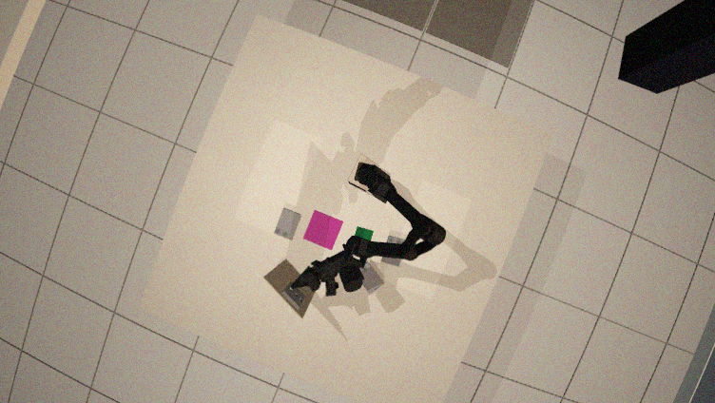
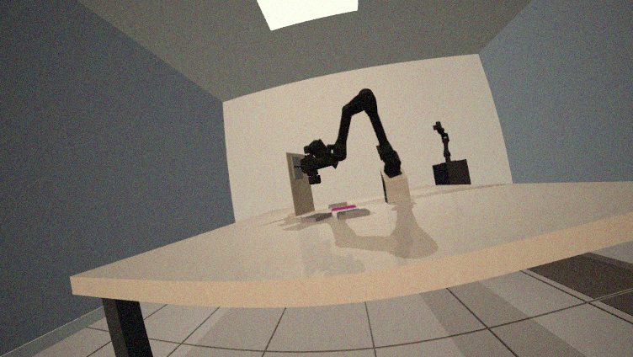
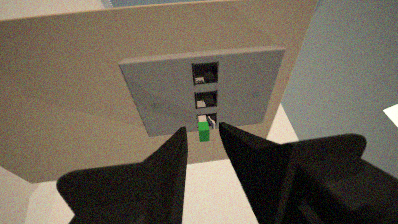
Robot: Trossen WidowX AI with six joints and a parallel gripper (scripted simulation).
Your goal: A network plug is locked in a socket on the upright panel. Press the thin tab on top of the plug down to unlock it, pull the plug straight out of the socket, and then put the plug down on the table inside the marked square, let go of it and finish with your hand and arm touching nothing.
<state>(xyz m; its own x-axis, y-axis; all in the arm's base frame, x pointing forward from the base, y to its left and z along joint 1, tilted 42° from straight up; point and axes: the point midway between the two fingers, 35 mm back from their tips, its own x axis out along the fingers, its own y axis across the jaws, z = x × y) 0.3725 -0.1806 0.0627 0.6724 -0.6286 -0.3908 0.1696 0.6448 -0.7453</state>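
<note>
My gripper tip is now 10 mm short of the network plug. The rest, counted from my gripper tip: upright panel 90 mm below, 30 mm ahead; magenta square 230 mm below, 180 mm behind, 30 mm to the left; green square 230 mm below, 190 mm to the left, 180 mm behind.
</note>
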